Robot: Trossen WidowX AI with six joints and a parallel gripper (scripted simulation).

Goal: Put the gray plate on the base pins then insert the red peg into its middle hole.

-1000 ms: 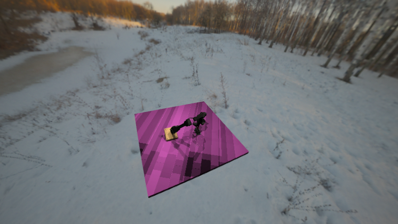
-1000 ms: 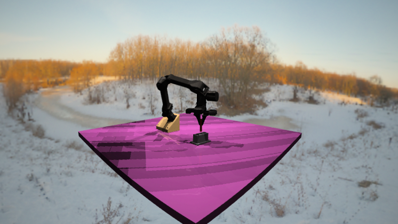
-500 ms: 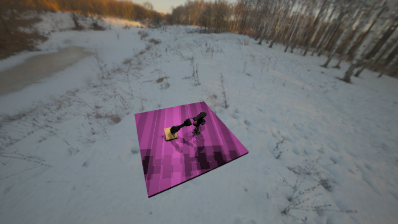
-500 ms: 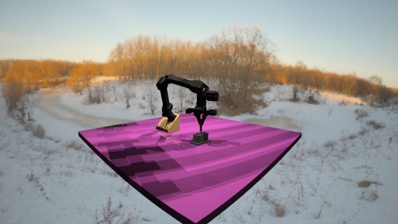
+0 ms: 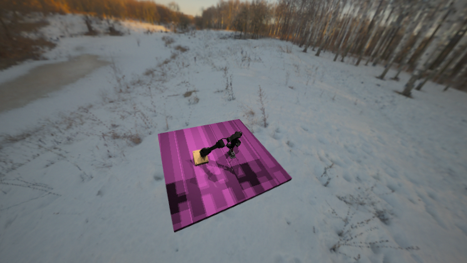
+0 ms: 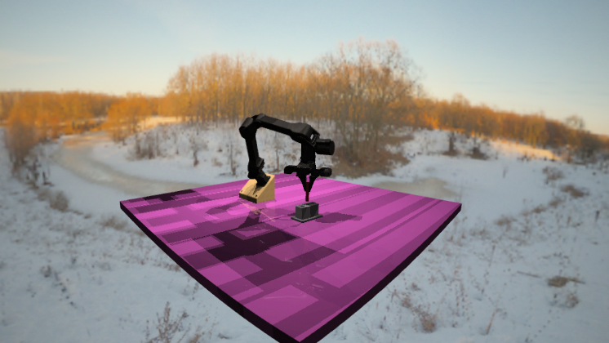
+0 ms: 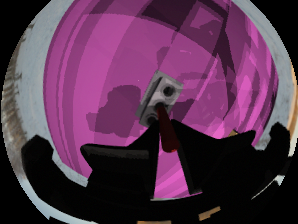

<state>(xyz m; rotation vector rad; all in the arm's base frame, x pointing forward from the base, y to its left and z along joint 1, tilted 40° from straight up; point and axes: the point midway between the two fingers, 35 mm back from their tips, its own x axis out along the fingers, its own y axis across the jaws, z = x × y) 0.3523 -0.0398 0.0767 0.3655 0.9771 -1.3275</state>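
My gripper tip is 70 mm above the gray plate. From my gripper tip the other things lie so: red peg: right at my gripper tip; dark flat base: 100 mm below.
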